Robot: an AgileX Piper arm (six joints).
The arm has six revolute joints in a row. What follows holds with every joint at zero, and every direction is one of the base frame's. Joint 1 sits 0.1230 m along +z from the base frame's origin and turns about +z. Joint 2 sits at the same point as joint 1 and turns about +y. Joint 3 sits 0.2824 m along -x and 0.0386 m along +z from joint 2 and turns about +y. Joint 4 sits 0.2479 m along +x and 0.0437 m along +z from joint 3 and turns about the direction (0.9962, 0, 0.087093). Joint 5 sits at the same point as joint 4 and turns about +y. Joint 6 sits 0.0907 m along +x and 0.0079 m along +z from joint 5 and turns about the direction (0.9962, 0, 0.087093). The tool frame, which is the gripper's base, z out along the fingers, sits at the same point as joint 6; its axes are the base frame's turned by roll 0.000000, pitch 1.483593 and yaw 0.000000 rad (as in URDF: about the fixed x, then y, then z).
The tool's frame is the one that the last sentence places.
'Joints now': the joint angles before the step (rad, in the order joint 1, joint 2, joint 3, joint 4, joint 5, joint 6). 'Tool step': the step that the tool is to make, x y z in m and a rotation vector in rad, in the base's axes. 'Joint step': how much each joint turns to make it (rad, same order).
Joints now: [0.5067, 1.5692, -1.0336, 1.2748, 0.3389, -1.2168]
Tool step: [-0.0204, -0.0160, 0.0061, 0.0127, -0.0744, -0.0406]
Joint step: [0.0002, -0.1034, 0.1078, 0.1999, -0.0618, -0.2146]
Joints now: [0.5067, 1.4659, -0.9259, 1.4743, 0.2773, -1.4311]
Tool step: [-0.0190, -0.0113, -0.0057, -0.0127, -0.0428, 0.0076]
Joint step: [0.0000, -0.0710, 0.1022, 0.1911, -0.0078, -0.2315]
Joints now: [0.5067, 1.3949, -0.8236, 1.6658, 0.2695, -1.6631]
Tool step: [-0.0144, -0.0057, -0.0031, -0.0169, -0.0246, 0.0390]
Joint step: [-0.0001, -0.0485, 0.0597, 0.0336, 0.0246, -0.0787]
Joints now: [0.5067, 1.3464, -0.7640, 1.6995, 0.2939, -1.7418]
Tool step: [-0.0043, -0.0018, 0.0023, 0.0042, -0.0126, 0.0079]
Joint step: [-0.0001, -0.0202, 0.0120, 0.0071, 0.0065, -0.0136]
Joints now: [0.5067, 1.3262, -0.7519, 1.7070, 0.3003, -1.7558]
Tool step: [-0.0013, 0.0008, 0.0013, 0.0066, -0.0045, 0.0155]
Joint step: [-0.0001, -0.0032, 0.0000, 0.0015, 0.0159, -0.0059]
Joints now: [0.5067, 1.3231, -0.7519, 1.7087, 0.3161, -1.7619]
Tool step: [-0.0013, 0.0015, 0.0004, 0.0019, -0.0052, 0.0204]
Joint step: [0.0019, -0.0001, 0.0001, 0.0002, 0.0166, -0.0101]
